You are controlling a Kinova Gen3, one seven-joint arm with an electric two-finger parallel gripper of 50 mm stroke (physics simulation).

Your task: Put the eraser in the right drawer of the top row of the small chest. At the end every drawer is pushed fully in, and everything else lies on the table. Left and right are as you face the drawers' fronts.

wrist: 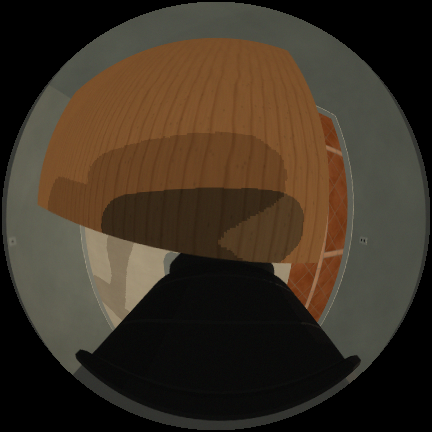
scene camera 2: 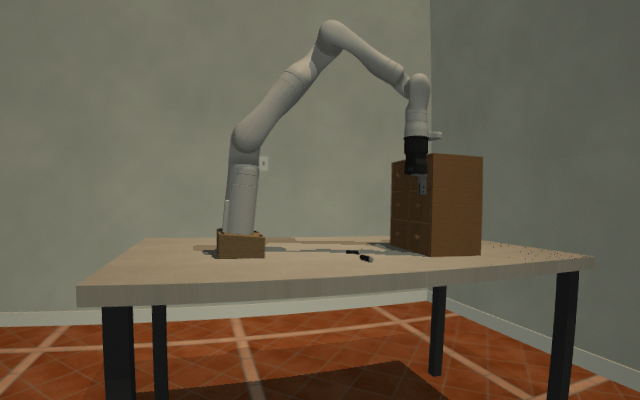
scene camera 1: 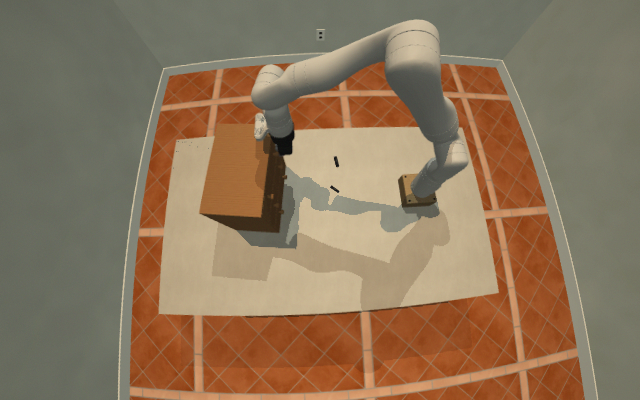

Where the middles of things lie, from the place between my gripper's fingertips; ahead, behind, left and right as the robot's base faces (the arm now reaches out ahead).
Scene:
Now: hand 11 cm short of the small chest point(scene camera 1: 233, 194), 10 cm to the right of it and 3 cm above it.

